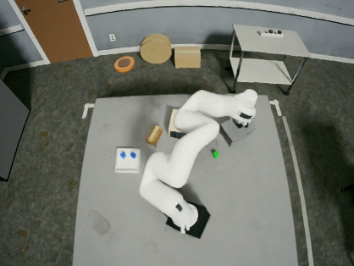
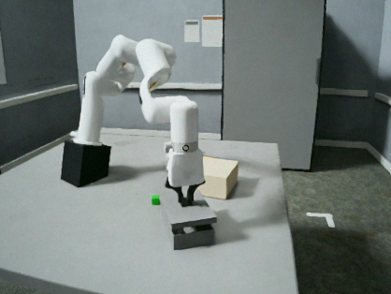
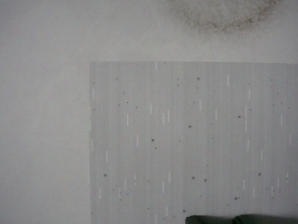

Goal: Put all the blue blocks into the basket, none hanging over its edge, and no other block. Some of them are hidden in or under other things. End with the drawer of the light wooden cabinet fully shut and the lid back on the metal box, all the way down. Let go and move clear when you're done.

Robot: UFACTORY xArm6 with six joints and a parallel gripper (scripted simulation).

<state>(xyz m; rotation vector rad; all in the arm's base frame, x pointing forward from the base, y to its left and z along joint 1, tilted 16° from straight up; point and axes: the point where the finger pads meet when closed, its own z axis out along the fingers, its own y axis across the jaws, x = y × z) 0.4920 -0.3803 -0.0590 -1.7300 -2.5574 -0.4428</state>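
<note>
Now: the metal box 90 mm below my hand. Also, from my hand: lid: 30 mm below; then light wooden cabinet: 60 mm ahead, 320 mm to the left, 70 mm below; then green block: 140 mm behind, 160 mm to the left, 100 mm below.
</note>
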